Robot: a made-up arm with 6 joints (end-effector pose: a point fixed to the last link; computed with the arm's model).
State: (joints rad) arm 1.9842 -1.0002 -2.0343 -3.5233 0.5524 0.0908
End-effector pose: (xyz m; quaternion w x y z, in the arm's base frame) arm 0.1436 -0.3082 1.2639 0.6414 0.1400 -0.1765 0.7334
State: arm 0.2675 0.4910 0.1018 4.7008 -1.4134 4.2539
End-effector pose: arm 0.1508 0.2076 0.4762 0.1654 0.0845 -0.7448 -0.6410
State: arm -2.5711 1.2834 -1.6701 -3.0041 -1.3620 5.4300
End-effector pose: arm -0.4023 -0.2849 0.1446 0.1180 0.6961 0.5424 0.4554
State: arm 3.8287 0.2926 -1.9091 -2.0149 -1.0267 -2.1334
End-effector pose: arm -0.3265 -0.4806 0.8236 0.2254 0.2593 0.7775 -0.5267
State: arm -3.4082 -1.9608 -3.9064 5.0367 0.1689 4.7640
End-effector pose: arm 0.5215 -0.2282 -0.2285 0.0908 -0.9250 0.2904 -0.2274
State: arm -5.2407 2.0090 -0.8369 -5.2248 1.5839 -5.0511
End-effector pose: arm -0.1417 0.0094 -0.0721 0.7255 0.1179 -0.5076 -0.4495
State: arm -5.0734 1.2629 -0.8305 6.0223 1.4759 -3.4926
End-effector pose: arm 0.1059 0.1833 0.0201 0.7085 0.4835 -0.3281 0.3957
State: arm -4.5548 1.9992 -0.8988 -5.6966 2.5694 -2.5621
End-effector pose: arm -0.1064 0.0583 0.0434 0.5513 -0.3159 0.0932 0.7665
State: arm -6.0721 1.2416 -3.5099 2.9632 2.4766 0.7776
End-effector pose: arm 0.5195 0.1437 0.8661 0.6054 -0.2851 -0.6624 0.3368
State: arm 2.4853 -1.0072 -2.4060 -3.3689 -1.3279 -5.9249
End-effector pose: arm 0.2914 -0.1769 1.0111 0.2056 -0.3981 0.3143 0.8369
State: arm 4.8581 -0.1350 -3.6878 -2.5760 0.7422 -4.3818
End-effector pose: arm -0.0652 0.3922 1.2217 0.6409 -0.6253 0.0494 0.4426
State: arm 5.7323 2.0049 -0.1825 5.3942 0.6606 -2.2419
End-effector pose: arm -0.1531 0.0948 0.1824 0.8823 0.0753 -0.4569 -0.0842
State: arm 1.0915 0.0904 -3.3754 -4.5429 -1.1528 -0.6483
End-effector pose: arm 0.1679 -0.0572 1.1491 0.7657 -0.0315 0.5358 -0.3544
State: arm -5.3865 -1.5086 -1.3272 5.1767 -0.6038 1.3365
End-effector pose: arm -0.4179 -0.2721 0.9586 0.5490 0.0729 -0.2528 -0.7933
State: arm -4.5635 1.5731 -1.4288 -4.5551 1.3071 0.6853
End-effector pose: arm -0.1782 0.4565 -0.2162 0.2517 0.7365 -0.3122 -0.5448
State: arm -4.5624 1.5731 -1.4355 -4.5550 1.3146 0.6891
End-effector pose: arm -0.1804 0.4599 -0.2152 0.2516 0.7344 -0.3108 -0.5485
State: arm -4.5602 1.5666 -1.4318 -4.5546 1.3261 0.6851
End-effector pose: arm -0.1834 0.4617 -0.2109 0.2513 0.7322 -0.3069 -0.5537
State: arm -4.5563 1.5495 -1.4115 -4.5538 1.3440 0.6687
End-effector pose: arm -0.1877 0.4610 -0.2013 0.2506 0.7296 -0.2994 -0.5615
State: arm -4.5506 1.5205 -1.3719 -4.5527 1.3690 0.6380
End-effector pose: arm -0.1934 0.4570 -0.1856 0.2494 0.7265 -0.2879 -0.5720
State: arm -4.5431 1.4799 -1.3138 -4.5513 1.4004 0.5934
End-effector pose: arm -0.2001 0.4495 -0.1638 0.2470 0.7227 -0.2728 -0.5850
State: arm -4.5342 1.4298 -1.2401 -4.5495 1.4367 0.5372
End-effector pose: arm -0.2072 0.4383 -0.1368 0.2432 0.7180 -0.2554 -0.6000
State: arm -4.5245 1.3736 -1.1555 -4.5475 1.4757 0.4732
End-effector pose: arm -0.2141 0.4237 -0.1062 0.2380 0.7126 -0.2372 -0.6159
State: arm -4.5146 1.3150 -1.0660 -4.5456 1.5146 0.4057
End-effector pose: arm -0.2201 0.4065 -0.0740 0.2313 0.7067 -0.2196 -0.6316
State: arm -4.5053 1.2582 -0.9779 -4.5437 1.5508 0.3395
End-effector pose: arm -0.2247 0.3880 -0.0426 0.2236 0.7009 -0.2038 -0.6459
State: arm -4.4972 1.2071 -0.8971 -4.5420 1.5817 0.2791
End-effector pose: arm -0.2277 0.3697 -0.0142 0.2159 0.6959 -0.1908 -0.6578
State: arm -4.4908 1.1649 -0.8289 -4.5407 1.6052 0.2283
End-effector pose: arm -0.2293 0.3533 0.0092 0.2089 0.6922 -0.1809 -0.6667
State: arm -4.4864 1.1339 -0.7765 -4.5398 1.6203 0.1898
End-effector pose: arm -0.2295 0.3397 0.0263 0.2037 0.6903 -0.1743 -0.6721
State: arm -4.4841 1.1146 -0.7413 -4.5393 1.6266 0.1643
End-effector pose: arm -0.2288 0.3298 0.0368 0.2006 0.6901 -0.1707 -0.6741
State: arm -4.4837 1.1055 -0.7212 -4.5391 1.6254 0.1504
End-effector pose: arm -0.2274 0.3235 0.0414 0.1995 0.6915 -0.1696 -0.6732
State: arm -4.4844 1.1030 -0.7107 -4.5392 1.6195 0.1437
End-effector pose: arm -0.2255 0.3193 0.0424 0.1998 0.6939 -0.1700 -0.6706
